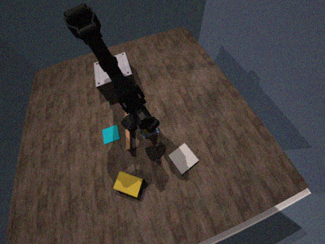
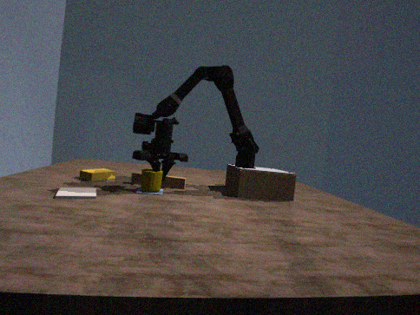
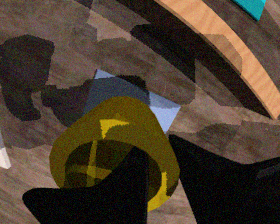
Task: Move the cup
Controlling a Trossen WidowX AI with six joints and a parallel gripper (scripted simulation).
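My gripper tip is 40 mm above the pale blue pad, 30 mm short of it and 10 mm to the right of it. Round my gripper tip: wooden bar (90 mm to the right, 20 mm below); yellow cup (20 mm ahead, 10 mm to the left); cyan pad (190 mm to the right, 40 mm below, 20 mm behind).
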